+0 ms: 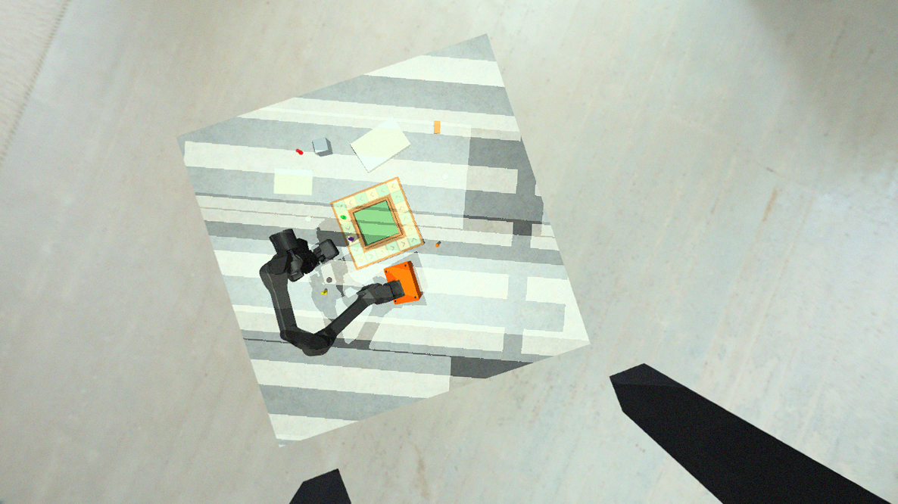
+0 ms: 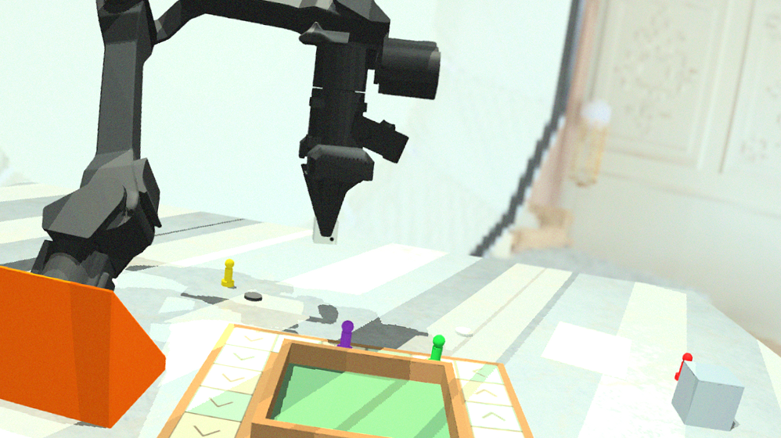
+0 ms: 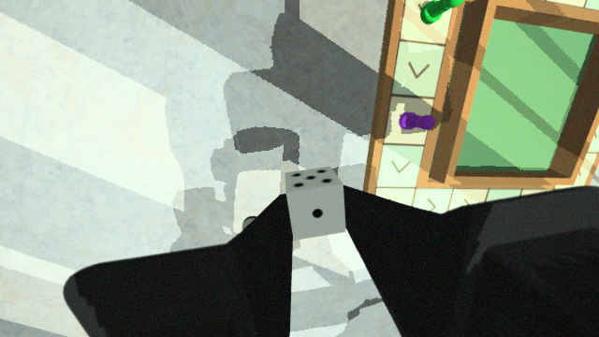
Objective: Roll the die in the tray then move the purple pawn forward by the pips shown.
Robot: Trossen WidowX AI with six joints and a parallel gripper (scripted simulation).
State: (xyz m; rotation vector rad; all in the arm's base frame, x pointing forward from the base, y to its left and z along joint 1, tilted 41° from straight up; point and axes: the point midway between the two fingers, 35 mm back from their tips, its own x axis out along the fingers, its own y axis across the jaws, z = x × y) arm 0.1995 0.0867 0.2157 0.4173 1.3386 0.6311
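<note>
Right now the purple pawn is 4 cm ahead of my gripper tip, 10 cm to the right of it and 8 cm below it. Also, from my gripper tip: black disc: 8 cm behind, 4 cm to the left, 10 cm below; then die: right at my gripper tip; then yellow pawn: 12 cm behind, 7 cm to the left, 9 cm below.
</note>
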